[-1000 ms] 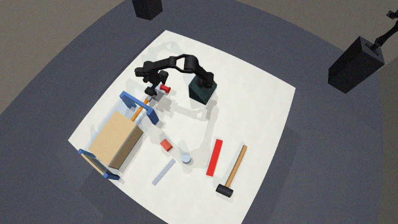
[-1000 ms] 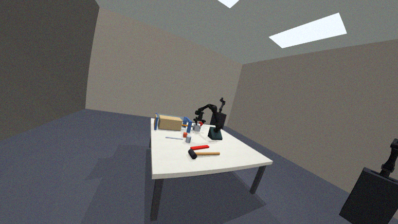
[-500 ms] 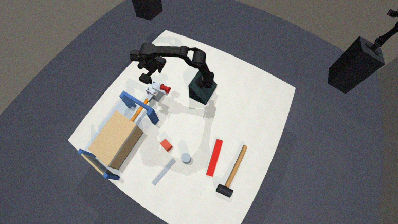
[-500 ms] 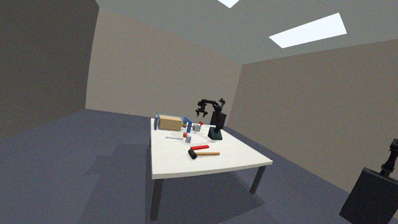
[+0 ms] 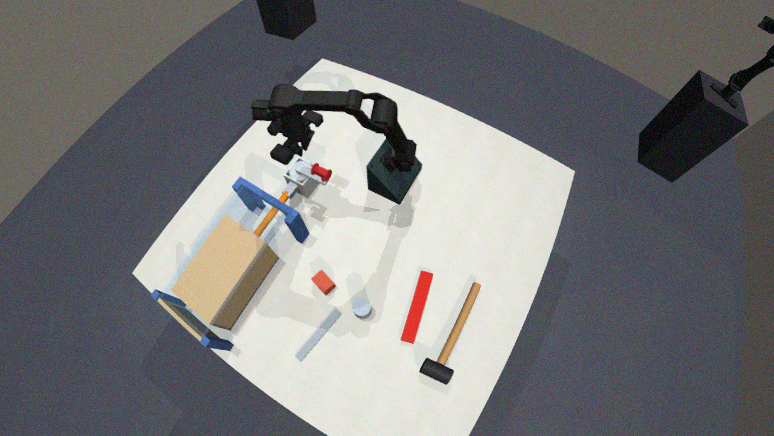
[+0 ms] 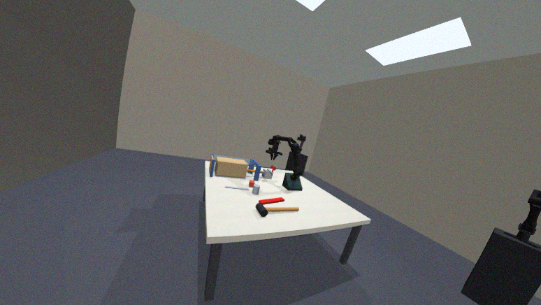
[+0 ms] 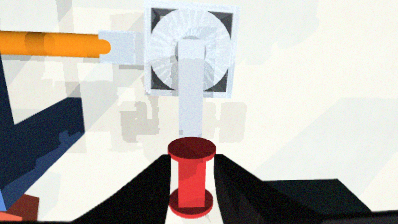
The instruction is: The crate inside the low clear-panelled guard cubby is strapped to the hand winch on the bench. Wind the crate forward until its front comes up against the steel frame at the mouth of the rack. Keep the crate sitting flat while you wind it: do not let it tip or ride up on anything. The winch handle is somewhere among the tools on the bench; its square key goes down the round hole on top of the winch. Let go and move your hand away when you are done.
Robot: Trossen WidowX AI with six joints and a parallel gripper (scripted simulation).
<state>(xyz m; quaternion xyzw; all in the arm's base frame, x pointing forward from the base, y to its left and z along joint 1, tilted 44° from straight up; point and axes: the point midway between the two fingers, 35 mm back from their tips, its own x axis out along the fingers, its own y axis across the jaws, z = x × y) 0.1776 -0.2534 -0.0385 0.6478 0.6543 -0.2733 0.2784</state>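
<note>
The red knob is 90 mm below my gripper tip and 60 mm to the left of it. The rest, counted from my gripper tip: grey winch 190 mm below, 50 mm to the right, 20 mm behind; then blue frame post 160 mm ahead, 110 mm below, 50 mm to the right; then winch handle 120 mm below, 20 mm to the left.
</note>
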